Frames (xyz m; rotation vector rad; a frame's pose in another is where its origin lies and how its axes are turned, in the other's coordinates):
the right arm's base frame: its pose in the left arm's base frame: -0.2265 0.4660 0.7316 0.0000 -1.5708 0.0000
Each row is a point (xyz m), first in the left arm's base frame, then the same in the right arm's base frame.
Working: the left arm's base frame: its pose in the right arm's base frame: -0.7316 -0.4660 -0.2265 0.0000 1.5708 0.0000

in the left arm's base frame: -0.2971 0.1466 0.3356
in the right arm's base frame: -0.3960 -0.3194 0.0706
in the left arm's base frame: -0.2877 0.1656 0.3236
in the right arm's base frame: -0.4080 -0.3004 0.0612
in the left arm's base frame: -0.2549 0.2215 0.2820
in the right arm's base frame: -0.4496 -0.2445 0.0284
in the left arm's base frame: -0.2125 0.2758 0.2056
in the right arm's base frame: -0.5260 -0.1902 -0.0140
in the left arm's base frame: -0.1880 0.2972 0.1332
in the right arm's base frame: -0.5984 -0.1688 -0.0385
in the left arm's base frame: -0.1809 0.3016 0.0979
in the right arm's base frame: -0.6337 -0.1644 -0.0456
